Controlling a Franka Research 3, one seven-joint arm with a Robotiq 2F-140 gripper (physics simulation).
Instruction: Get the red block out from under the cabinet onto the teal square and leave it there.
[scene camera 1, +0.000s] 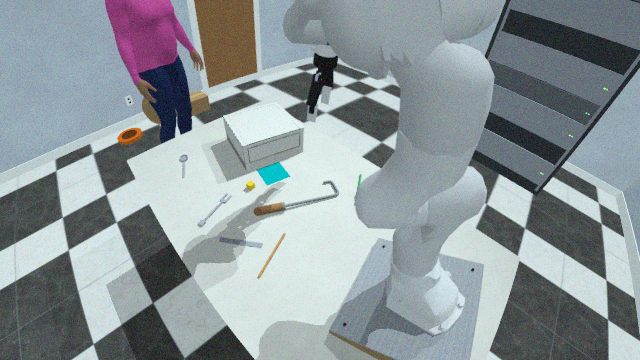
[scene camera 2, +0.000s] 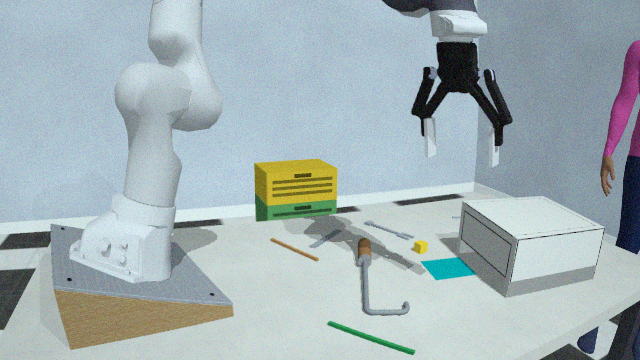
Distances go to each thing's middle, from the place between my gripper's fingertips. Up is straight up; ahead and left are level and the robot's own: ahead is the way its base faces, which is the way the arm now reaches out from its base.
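Scene:
From my hand: hooked tool (scene camera 2: 364, 246), 270 mm below, 120 mm behind, 150 mm to the left; teal square (scene camera 2: 440, 269), 290 mm below, 80 mm ahead, 150 mm to the left.

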